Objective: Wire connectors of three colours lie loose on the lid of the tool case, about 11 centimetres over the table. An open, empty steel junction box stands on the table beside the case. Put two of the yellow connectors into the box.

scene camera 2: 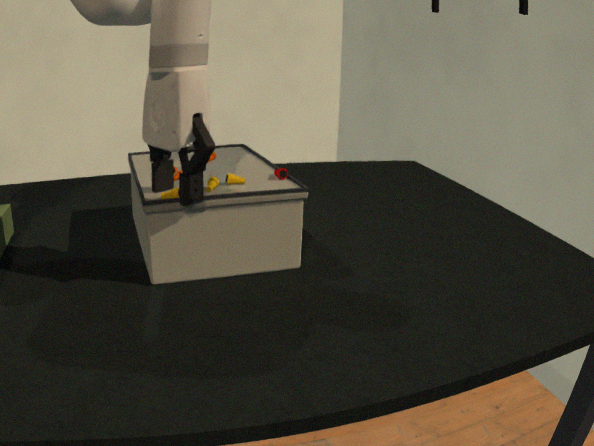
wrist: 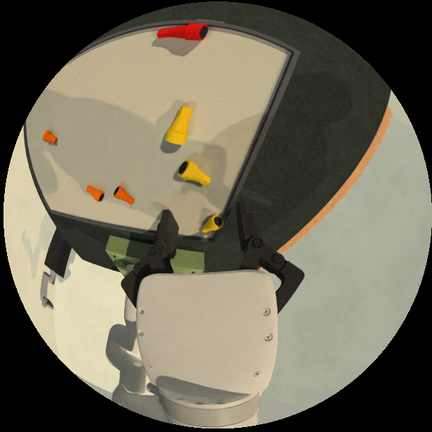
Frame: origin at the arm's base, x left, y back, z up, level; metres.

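Seen in the pictures: gripper, between the fingertips: (scene camera 2: pixel 176 196).
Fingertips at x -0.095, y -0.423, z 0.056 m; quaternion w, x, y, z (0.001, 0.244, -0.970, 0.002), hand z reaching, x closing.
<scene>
Offsets run from my fingertips to a thing's top centre. "spot": to the spot under its first point. Level surfaces: height alone.
A small yellow connector @(dx -0.010, dy +0.008, dz +0.015 m) (scene camera 2: pixel 170 193) (wrist: pixel 213 223) lies at the near corner of the tool case's lid @(spot: dx +0.181, dy -0.114, dz +0.000 m) (scene camera 2: pixel 240 160) (wrist: pixel 225 65). My gripper (scene camera 2: pixel 177 196) (wrist: pixel 204 214) is down at that corner, its fingers apart on either side of this connector, with gaps showing in the wrist view. A second yellow connector @(dx +0.023, dy -0.049, dz +0.015 m) (scene camera 2: pixel 212 183) (wrist: pixel 194 172) and a third yellow connector @(dx +0.044, dy -0.084, dz +0.015 m) (scene camera 2: pixel 235 179) (wrist: pixel 180 126) lie farther in on the lid. The steel junction box does not show in either view.
A red connector @(dx +0.067, dy -0.152, dz +0.016 m) (scene camera 2: pixel 281 173) (wrist: pixel 183 32) lies at the lid's far edge. Orange connectors (wrist: pixel 124 195) (wrist: pixel 95 193) (wrist: pixel 50 137) lie toward the lid's other side. A green block (scene camera 2: pixel 6 225) (wrist: pixel 187 261) stands on the table @(dz -0.112 m) (scene camera 2: pixel 400 240) beside the tool case @(dx +0.134, dy -0.052, dz +0.004 m) (scene camera 2: pixel 225 240).
</scene>
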